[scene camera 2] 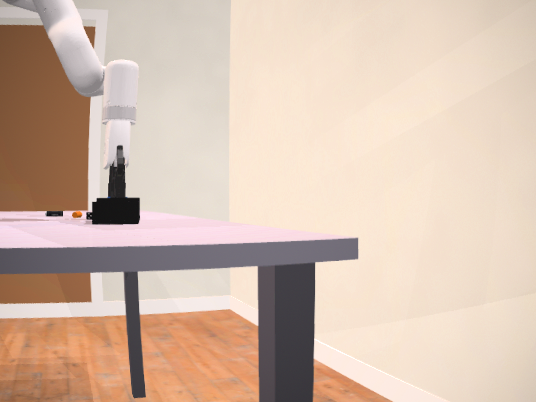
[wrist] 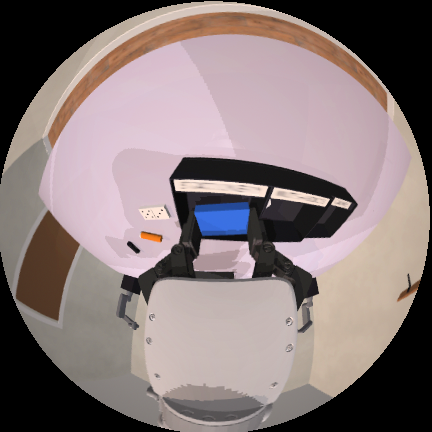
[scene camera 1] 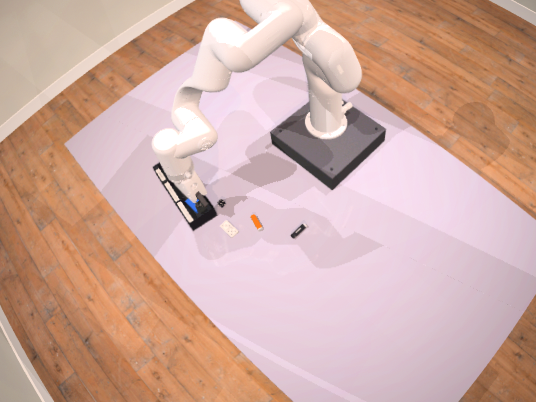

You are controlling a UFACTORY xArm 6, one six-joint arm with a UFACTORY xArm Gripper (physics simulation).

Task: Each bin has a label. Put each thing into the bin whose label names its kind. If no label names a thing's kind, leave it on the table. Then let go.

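Frame: origin at the arm's base, x right, y ahead, z up, level; centimetres.
Seen in the pictures: gripper, fingertip midpoint: (wrist: 222,217) (scene camera 1: 196,203); arm's base at its link origin: (scene camera 1: 326,123).
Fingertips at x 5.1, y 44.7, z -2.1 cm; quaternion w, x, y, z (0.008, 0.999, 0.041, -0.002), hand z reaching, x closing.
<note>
Pixels of each thing's top centre, then the offset from my fingertips to it. Level surfaces: height alone.
- blue block at its top centre: (wrist: 222,223) (scene camera 1: 195,201) dy +0.2, dx +0.0, dz +1.0 cm
- black three-part bin unit at its top centre: (wrist: 292,222) (scene camera 2: 118,197) (scene camera 1: 180,185) dy +0.3, dx +7.9, dz +0.8 cm
- small white thing at its top centre: (wrist: 264,202) dy +0.2, dx +5.1, dz -2.3 cm
- white domino at its top centre: (wrist: 152,213) (scene camera 1: 228,228) dy -2.7, dx -10.9, dz -3.1 cm
- orange cylinder at its top centre: (wrist: 148,239) (scene camera 2: 77,211) (scene camera 1: 256,221) dy -9.6, dx -14.9, dz -2.4 cm
- black stick at its top centre: (scene camera 2: 54,211) (scene camera 1: 298,229) (wrist: 132,249) dy -16.5, dx -24.4, dz -2.4 cm
- black die at its top centre: (scene camera 2: 90,212) (scene camera 1: 221,201) dy -5.9, dx -3.0, dz -2.2 cm
- pale table at its surface level: dz -3.8 cm
My gripper (scene camera 1: 200,203) (scene camera 2: 116,193) (wrist: 222,217) is shut on a blue block (scene camera 1: 191,205) (wrist: 222,218). The fingertips and block are low at the near-end compartment of the black three-part bin unit (scene camera 1: 204,221) (scene camera 2: 117,211) (wrist: 225,167), the leftmost one in the wrist view. The block's underside is hidden. The labels are too blurred to read. A small white thing (wrist: 269,203) shows in the middle compartment. On the table lie a white domino (scene camera 1: 229,228) (wrist: 154,212), an orange cylinder (scene camera 1: 256,222) (scene camera 2: 77,214) (wrist: 151,237), a black stick (scene camera 1: 299,230) (scene camera 2: 54,213) (wrist: 133,247) and a black die (scene camera 1: 221,203) (scene camera 2: 89,215).
The die is close beside the bin unit, and the domino lies off its near end. The arm's dark base plate (scene camera 1: 320,150) stands farther back on the pale table (scene camera 1: 350,320) (scene camera 2: 225,240) (wrist: 150,100). The table's edge runs beyond the labelled side of the bins.
</note>
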